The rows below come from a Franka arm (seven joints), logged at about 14 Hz.
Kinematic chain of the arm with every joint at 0, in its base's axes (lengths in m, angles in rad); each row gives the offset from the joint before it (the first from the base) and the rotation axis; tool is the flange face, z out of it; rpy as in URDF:
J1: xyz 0 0 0.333 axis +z
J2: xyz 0 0 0 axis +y
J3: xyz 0 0 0.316 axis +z
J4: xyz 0.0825 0 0 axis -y
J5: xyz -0.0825 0 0.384 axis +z
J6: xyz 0 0 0 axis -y
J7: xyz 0.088 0 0 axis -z
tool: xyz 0 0 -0.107 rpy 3.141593 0 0
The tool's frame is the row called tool.
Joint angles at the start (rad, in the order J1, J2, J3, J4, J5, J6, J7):
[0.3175, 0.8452, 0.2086, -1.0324, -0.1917, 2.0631, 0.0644]
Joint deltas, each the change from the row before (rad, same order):
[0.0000, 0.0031, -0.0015, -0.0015, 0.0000, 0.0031, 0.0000]
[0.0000, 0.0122, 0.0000, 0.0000, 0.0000, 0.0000, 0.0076]
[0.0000, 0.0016, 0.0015, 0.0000, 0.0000, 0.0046, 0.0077]
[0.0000, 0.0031, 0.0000, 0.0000, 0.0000, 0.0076, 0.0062]
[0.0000, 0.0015, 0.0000, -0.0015, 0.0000, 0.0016, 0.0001]
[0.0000, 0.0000, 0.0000, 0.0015, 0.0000, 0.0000, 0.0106]
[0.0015, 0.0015, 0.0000, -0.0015, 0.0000, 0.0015, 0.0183]
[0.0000, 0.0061, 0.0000, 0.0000, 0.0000, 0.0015, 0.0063]
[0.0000, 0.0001, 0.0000, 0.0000, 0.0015, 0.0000, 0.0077]
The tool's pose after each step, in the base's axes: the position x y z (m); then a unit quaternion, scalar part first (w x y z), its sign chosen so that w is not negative. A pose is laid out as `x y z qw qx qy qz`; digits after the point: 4 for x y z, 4 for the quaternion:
0.7144 0.3342 0.3594 0.0146 -0.9699 -0.2222 -0.0989
0.7146 0.3343 0.3498 0.0144 -0.9713 -0.2186 -0.0928
0.7147 0.3352 0.3491 0.0159 -0.9719 -0.2153 -0.0941
0.7153 0.3355 0.3475 0.0172 -0.9723 -0.2123 -0.0961
0.7152 0.3356 0.3458 0.0172 -0.9724 -0.2124 -0.0954
0.7154 0.3356 0.3465 0.0179 -0.9734 -0.2071 -0.0960
0.7148 0.3368 0.3448 0.0188 -0.9752 -0.1990 -0.0951
0.7150 0.3369 0.3401 0.0190 -0.9760 -0.1960 -0.0928
0.7150 0.3369 0.3401 0.0200 -0.9768 -0.1919 -0.0924

